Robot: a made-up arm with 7 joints. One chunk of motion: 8 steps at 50 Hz.
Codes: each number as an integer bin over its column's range. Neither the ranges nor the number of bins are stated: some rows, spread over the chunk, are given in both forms.
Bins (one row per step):
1: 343 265 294 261 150 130 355
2: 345 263 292 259 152 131 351
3: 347 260 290 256 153 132 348
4: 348 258 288 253 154 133 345
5: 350 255 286 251 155 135 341
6: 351 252 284 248 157 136 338
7: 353 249 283 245 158 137 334
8: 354 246 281 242 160 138 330
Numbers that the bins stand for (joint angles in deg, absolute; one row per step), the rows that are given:
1: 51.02 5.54 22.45 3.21 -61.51 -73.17 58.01
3: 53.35 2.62 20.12 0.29 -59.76 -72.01 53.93
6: 55.68 -2.04 16.62 -4.37 -57.43 -69.67 48.10
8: 57.43 -5.54 14.87 -7.87 -55.68 -68.51 43.44
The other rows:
2: 52.18 4.37 21.28 2.04 -60.35 -72.59 55.68
4: 53.93 1.46 18.95 -1.46 -59.18 -71.42 52.18
5: 55.10 -0.29 17.78 -2.62 -58.60 -70.26 49.85
7: 56.85 -3.79 16.03 -6.12 -56.85 -69.09 45.77

